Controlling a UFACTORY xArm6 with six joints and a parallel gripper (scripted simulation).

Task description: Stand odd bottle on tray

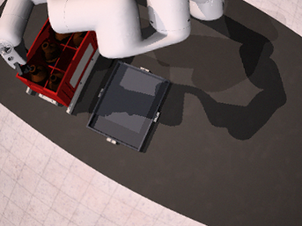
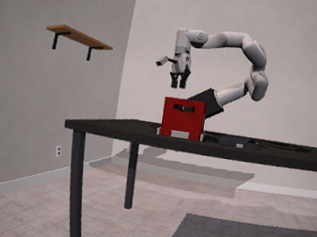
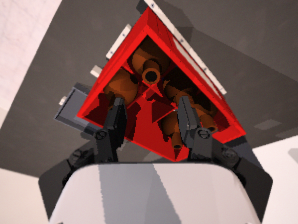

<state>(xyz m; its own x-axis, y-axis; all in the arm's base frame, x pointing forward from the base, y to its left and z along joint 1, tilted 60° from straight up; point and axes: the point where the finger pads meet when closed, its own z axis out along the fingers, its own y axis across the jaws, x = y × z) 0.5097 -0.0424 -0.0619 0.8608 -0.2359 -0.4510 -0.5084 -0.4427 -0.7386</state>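
The red crate is 100 mm behind my hand, 20 mm to the left of it and 160 mm below it. Also, from my hand: dark flat tray 120 mm behind, 310 mm to the left, 230 mm below.
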